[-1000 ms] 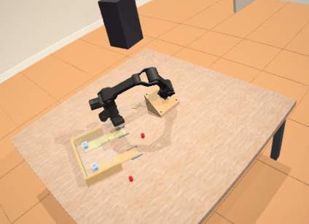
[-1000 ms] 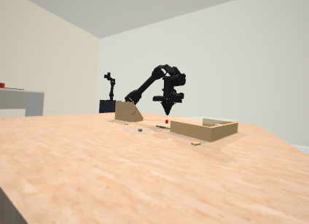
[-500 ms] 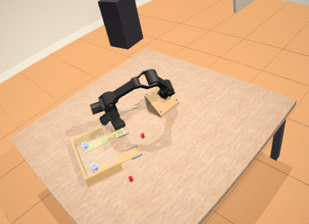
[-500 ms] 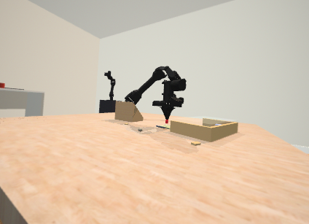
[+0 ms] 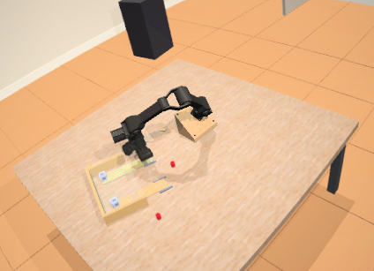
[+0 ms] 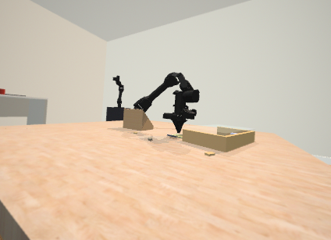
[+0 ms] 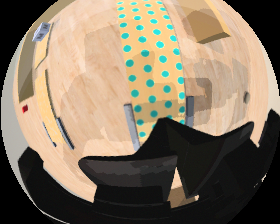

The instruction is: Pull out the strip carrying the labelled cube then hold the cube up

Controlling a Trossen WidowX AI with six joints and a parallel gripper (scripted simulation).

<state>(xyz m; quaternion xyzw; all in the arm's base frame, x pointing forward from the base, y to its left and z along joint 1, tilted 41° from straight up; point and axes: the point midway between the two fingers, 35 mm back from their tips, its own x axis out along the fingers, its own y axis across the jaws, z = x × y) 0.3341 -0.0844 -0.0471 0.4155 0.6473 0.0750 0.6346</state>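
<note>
Right now my gripper tip is 90 mm short of the dotted strip, 40 mm to the left of it and 10 mm above it.
</note>
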